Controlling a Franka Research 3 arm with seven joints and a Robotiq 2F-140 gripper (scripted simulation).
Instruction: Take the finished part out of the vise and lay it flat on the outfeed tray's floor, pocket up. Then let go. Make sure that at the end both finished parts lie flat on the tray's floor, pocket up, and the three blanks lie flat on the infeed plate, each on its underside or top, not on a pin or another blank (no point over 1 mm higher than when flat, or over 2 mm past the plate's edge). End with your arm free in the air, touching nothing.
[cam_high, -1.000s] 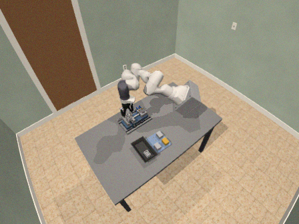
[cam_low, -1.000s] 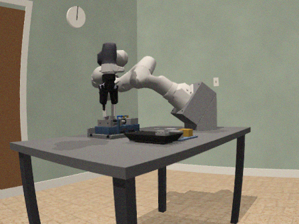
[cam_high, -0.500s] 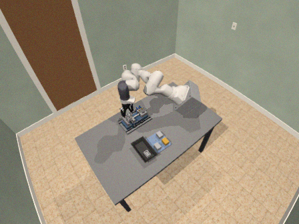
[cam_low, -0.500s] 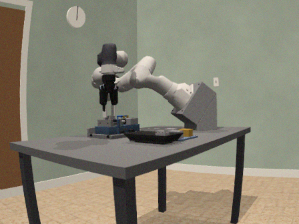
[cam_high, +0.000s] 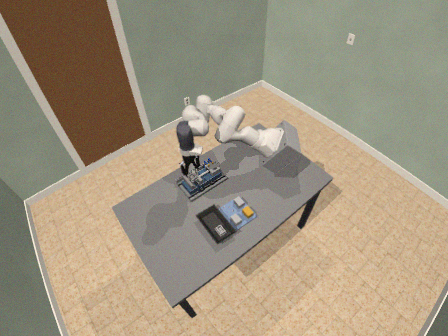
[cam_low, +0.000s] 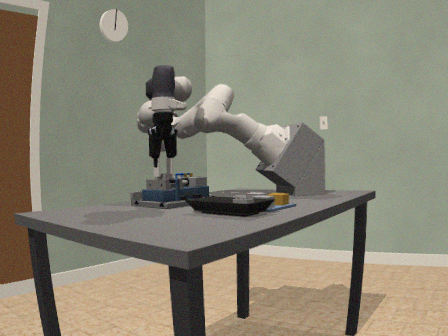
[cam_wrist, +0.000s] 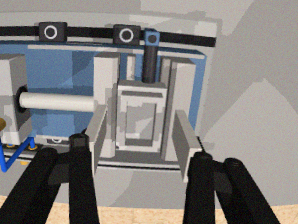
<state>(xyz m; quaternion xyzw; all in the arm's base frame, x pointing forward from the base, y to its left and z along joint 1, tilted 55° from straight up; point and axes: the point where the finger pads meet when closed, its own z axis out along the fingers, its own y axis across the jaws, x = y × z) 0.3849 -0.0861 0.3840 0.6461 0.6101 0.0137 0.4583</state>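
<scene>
My hand is 8 cm past the screw rod, 6 cm above it and 3 cm to the right of it. Also, from my hand: brass block 42 cm to the left, 11 cm below, 1 cm behind; white block 38 cm to the left, 11 cm below, 7 cm ahead; blue vise 10 cm below, 6 cm behind, 2 cm to the left.
</scene>
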